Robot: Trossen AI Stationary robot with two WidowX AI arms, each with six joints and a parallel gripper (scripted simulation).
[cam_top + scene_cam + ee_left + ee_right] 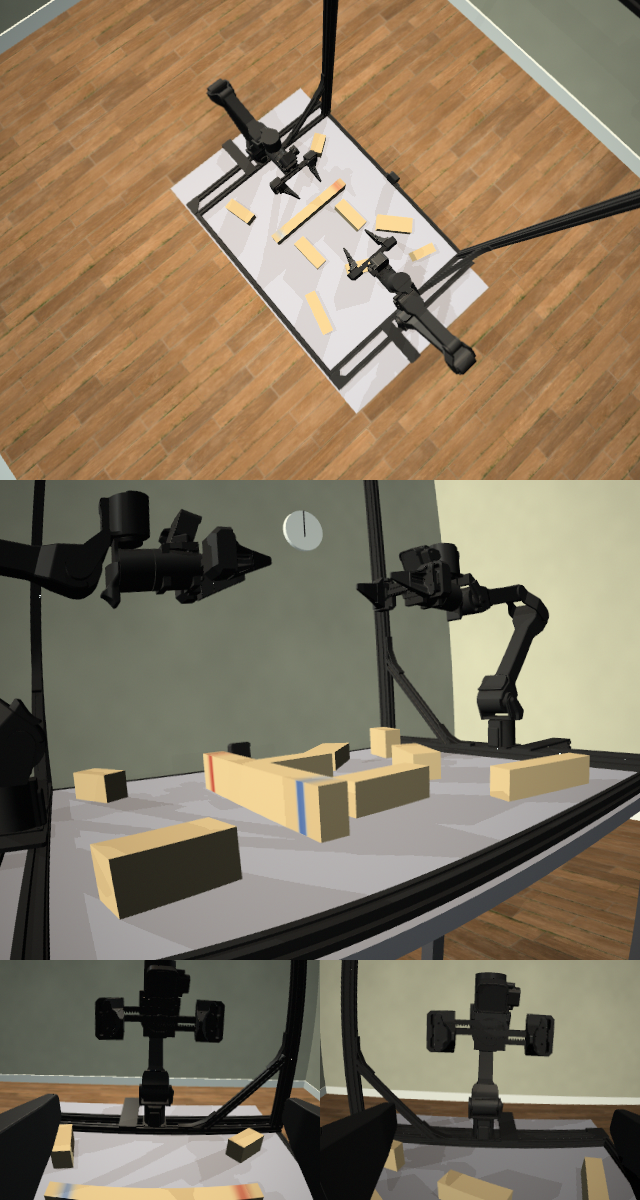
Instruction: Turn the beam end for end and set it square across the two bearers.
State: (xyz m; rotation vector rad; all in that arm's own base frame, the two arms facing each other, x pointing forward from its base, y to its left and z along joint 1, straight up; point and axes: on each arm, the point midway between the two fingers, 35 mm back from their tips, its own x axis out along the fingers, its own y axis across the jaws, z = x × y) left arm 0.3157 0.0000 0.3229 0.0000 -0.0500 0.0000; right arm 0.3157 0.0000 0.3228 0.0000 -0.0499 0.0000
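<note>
My right hand is 31 cm above the long beam and 2 cm to the right of it.
</note>
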